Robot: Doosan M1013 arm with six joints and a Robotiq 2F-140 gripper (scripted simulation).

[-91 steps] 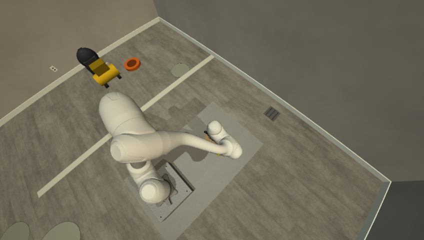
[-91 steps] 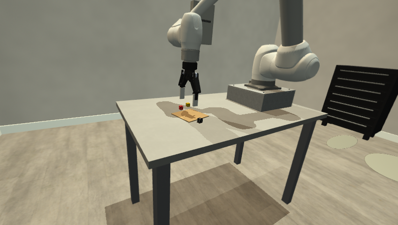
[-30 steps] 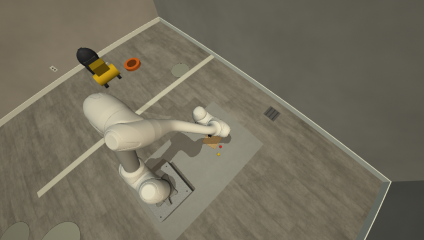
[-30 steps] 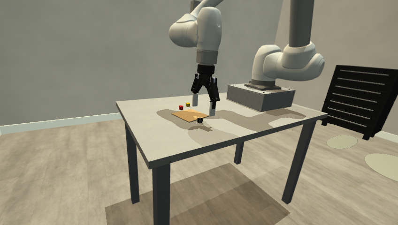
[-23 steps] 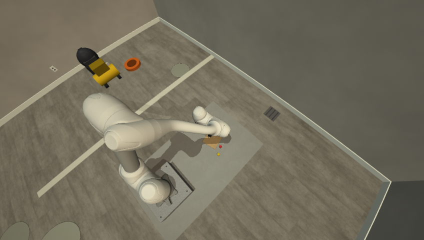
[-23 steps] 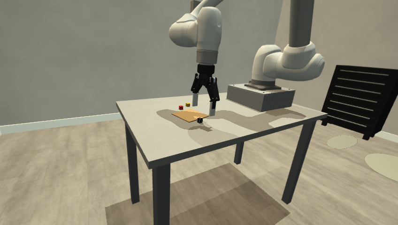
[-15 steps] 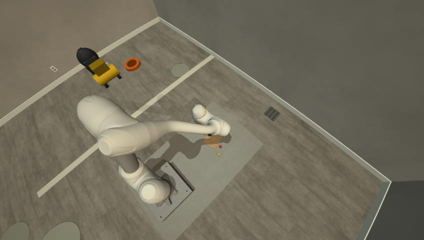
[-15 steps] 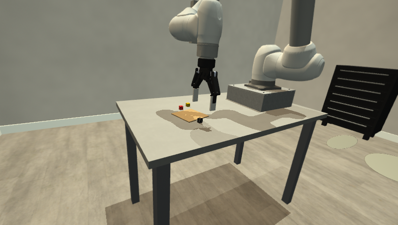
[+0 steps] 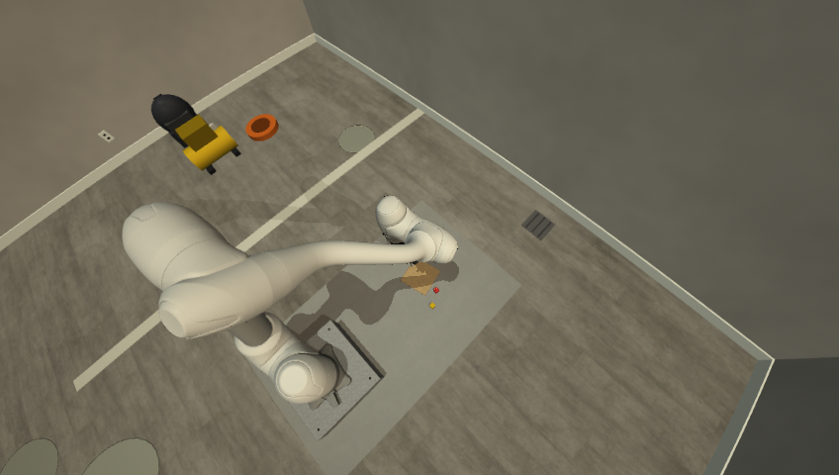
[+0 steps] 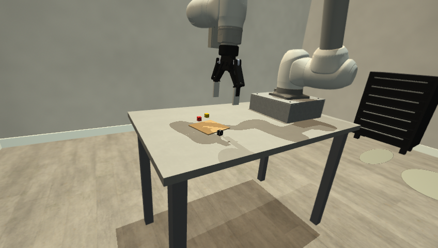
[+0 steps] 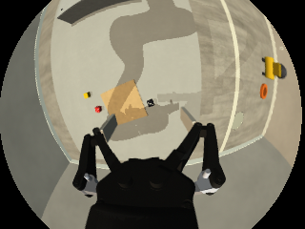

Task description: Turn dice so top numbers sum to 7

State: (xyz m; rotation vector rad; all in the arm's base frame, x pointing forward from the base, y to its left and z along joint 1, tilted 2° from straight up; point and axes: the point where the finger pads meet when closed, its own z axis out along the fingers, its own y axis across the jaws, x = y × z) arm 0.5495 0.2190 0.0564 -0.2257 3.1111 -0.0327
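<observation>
My hand is 150 mm above the small white die, 10 mm to the right of it and 10 mm short of it. Round my hand: tan mat: 160 mm below, 90 mm to the right, 30 mm ahead; yellow die: 240 mm to the right, 150 mm below, 20 mm behind; red die: 200 mm to the right, 150 mm below, 40 mm ahead.
</observation>
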